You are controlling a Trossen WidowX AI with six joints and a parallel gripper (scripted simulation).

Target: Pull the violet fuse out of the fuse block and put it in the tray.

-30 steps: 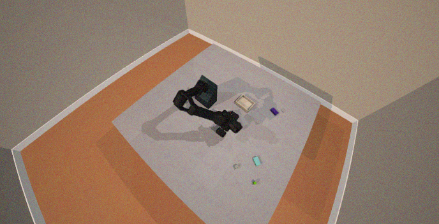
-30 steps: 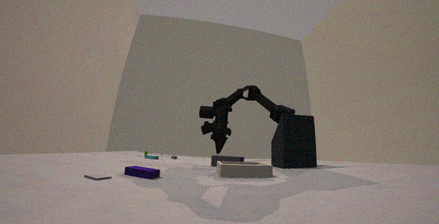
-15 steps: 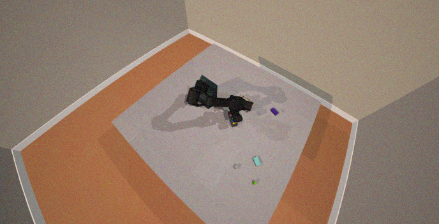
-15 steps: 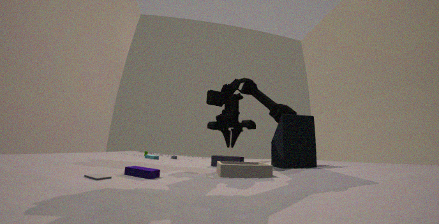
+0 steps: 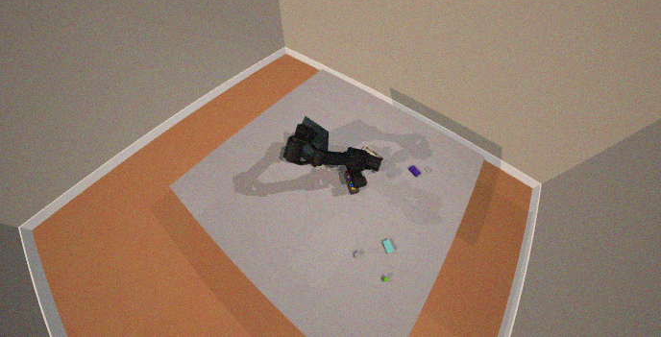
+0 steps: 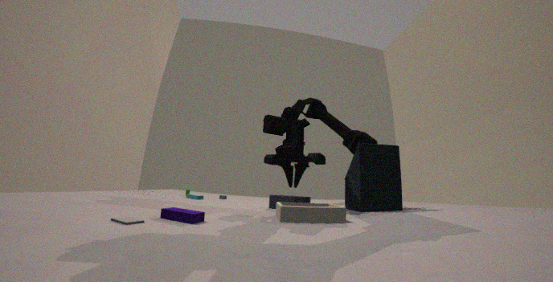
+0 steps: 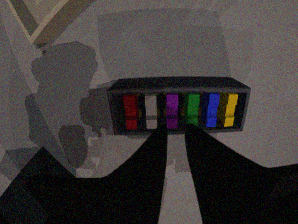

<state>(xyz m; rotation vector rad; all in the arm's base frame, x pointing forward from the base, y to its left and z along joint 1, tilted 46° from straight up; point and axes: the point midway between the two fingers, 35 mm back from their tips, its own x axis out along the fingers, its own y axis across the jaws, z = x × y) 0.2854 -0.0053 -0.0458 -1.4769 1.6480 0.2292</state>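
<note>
Now: the violet fuse 4 cm below my gripper tip. Round my gripper tip: tray: 2 cm behind, 18 cm to the left, 6 cm below; violet box: 20 cm ahead, 30 cm to the left, 6 cm below; teal block: 34 cm ahead, 11 cm to the right, 6 cm below.
</note>
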